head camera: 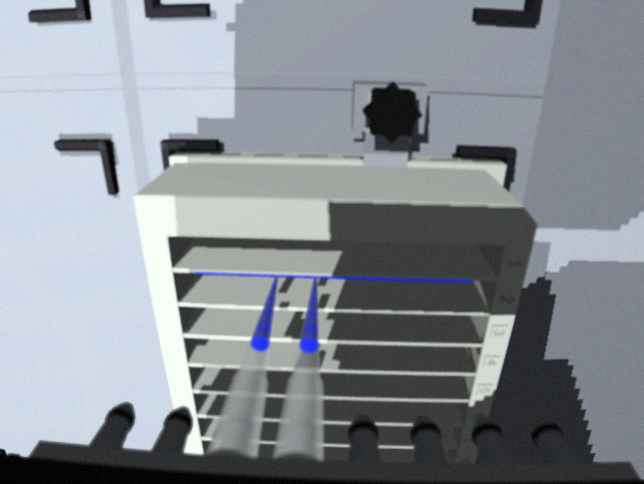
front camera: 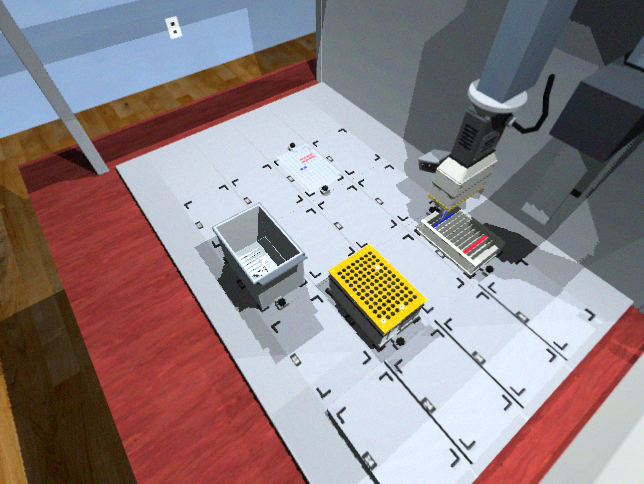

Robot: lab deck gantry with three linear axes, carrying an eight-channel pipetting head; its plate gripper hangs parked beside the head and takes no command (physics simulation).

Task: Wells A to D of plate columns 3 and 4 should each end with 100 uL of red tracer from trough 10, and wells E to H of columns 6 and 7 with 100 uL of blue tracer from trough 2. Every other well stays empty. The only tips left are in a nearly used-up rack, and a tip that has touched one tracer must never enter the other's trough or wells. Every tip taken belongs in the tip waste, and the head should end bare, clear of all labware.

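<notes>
The pipetting head (front camera: 460,179) (head camera: 338,470) is over the trough rack's blue end. Two neighbouring tips (head camera: 236,411) (head camera: 299,411) hold blue liquid; their ends reach the blue line of trough 2 (front camera: 444,220) (head camera: 395,279). The other six channels are bare. Red trough 10 (front camera: 475,244) is near the rack's other end. The well plate (front camera: 325,175) shows two rows of red wells (front camera: 307,157) and a short blue mark (front camera: 303,168), seemingly two wells. The yellow tip rack (front camera: 341,265) shows three scattered white tips. The plate gripper (front camera: 557,202) hangs behind the head, paddles apart, empty.
The open grey tip waste bin (front camera: 283,291) stands left of the tip rack, with loose tips inside; its walls rise high. Black knobs (front camera: 281,301) (head camera: 392,111) sit beside the labware. A grey post (front camera: 57,98) stands at the left deck edge.
</notes>
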